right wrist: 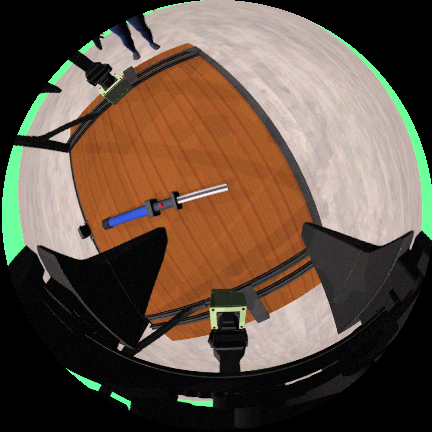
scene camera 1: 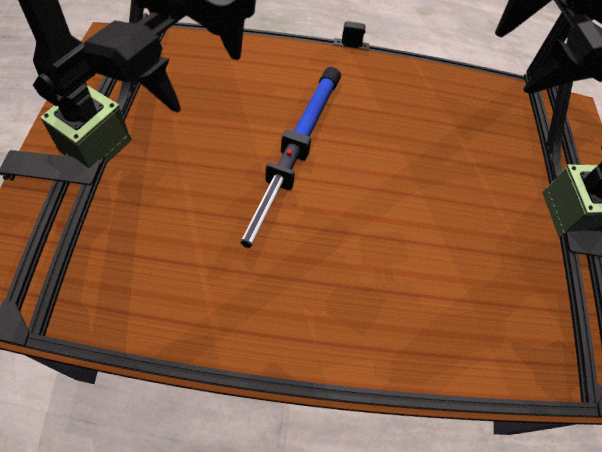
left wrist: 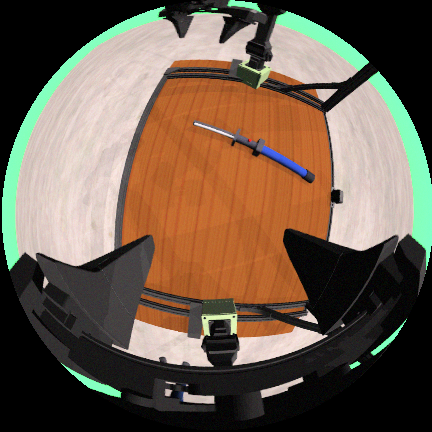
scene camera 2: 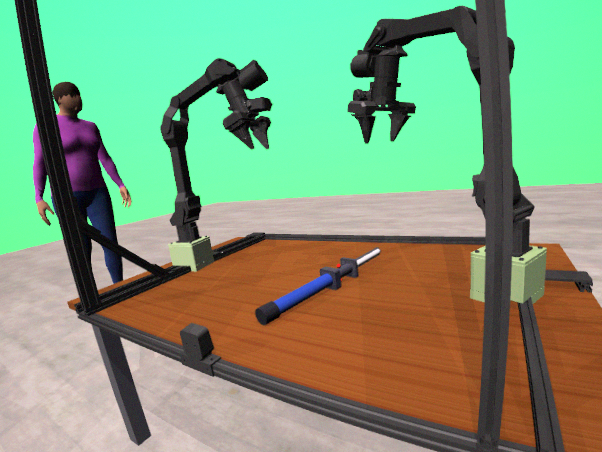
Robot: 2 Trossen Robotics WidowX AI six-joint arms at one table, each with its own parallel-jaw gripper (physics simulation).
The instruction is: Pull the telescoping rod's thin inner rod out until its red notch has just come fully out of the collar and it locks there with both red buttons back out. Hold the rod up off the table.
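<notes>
The telescoping rod lies on the table. Its blue outer tube (scene camera 1: 314,109) (scene camera 2: 303,292) (left wrist: 282,159) (right wrist: 128,216) has a black end cap. Its dark collar (scene camera 1: 286,160) (scene camera 2: 345,270) (right wrist: 167,204) has a square flange at each end. One red button (scene camera 1: 289,151) (scene camera 2: 338,265) (left wrist: 250,140) (right wrist: 160,205) shows on it. The thin silvery inner rod (scene camera 1: 262,211) (scene camera 2: 368,257) (left wrist: 214,130) (right wrist: 202,193) sticks out of the far flange; no red notch shows on it. My left gripper (scene camera 1: 513,62) (scene camera 2: 259,147) (left wrist: 219,239) and right gripper (scene camera 1: 207,83) (scene camera 2: 380,141) (right wrist: 234,227) are open and empty, high above the table, apart from the rod.
Dark rails frame the wooden table (scene camera 1: 400,250) (scene camera 2: 400,350). A small black block (scene camera 1: 353,34) (scene camera 2: 196,341) sits on the rail near the capped end. Green arm bases stand at opposite sides. Upright posts rise in scene camera 2. A person (scene camera 2: 82,150) stands beyond the table.
</notes>
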